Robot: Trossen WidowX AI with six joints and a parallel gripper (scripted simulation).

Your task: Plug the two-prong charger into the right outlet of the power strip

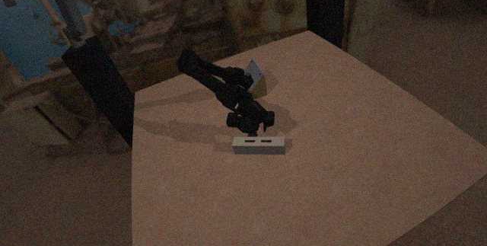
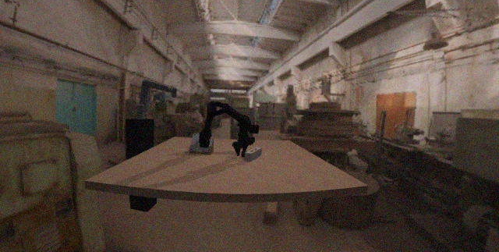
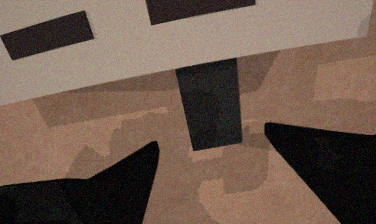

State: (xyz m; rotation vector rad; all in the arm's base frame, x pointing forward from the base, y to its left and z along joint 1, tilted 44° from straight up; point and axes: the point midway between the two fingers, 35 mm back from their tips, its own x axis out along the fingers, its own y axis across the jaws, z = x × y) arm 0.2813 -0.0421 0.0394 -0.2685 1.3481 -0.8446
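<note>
My gripper tip is 50 mm short of the dark two-prong charger, 20 mm to the left of it and 10 mm below it.
</note>
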